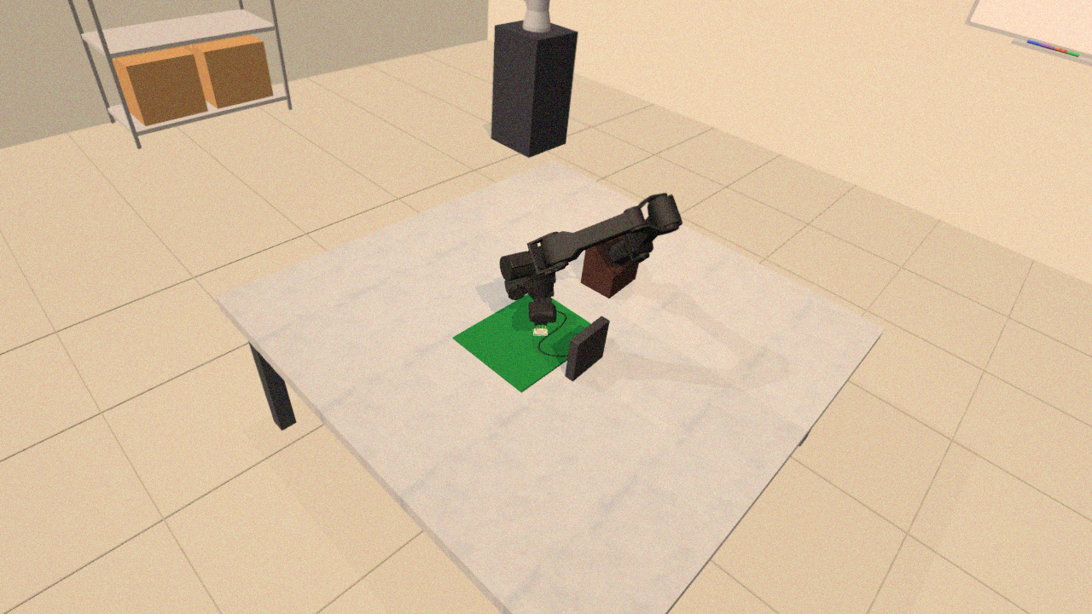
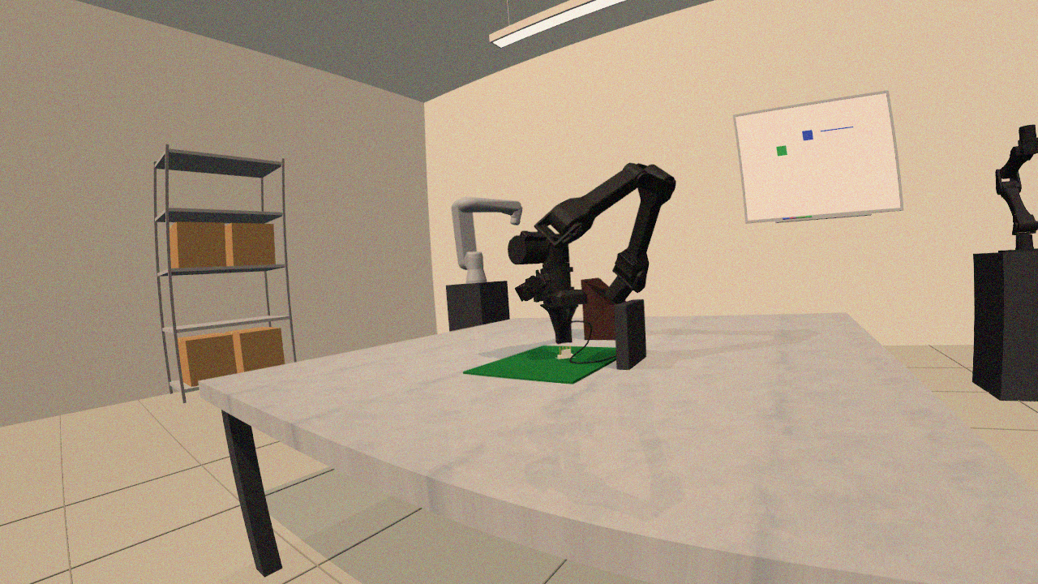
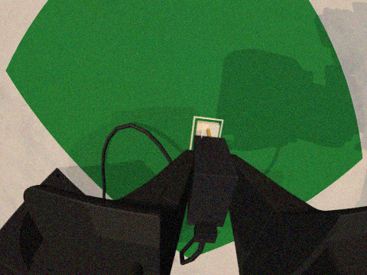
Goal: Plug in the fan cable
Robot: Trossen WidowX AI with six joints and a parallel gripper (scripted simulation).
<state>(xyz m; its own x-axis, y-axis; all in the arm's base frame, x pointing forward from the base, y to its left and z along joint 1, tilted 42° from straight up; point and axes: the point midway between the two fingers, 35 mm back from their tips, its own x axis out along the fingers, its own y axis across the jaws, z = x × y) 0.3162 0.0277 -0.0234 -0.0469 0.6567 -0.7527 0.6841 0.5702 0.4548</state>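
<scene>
Now: gripper tip 10 mm past the four-pin fan header, 10 mm to the right of it and 50 mm above it. From my gripper tip the other things lie so: black plug (10 mm behind, 10 mm to the left, 10 mm above); then green board (20 mm ahead, 10 mm to the right, 60 mm below); then dark fan (150 mm to the left, 10 mm above).
</scene>
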